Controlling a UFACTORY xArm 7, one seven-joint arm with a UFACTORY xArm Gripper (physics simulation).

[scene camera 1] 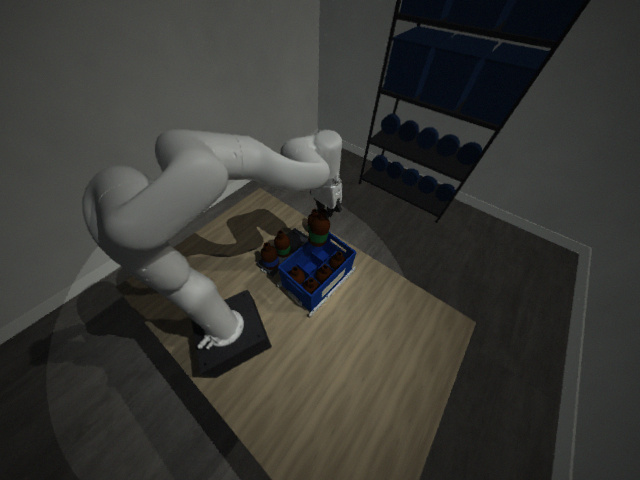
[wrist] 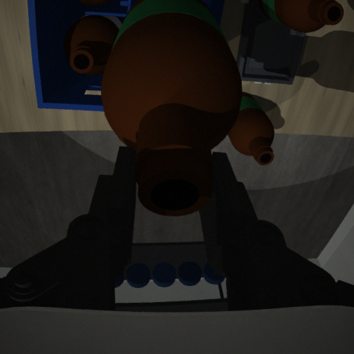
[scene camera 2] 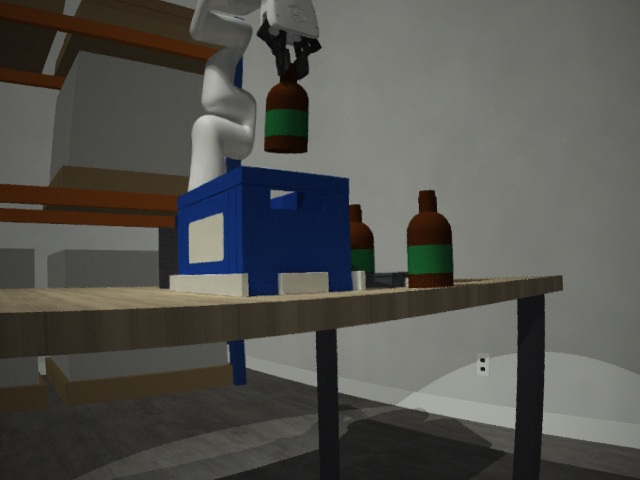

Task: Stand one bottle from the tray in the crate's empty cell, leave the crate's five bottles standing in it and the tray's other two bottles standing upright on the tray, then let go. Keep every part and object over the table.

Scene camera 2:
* my gripper: 293,75
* green-banded bottle: 361,237
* green-banded bottle: 429,236
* green-banded brown bottle: 287,105
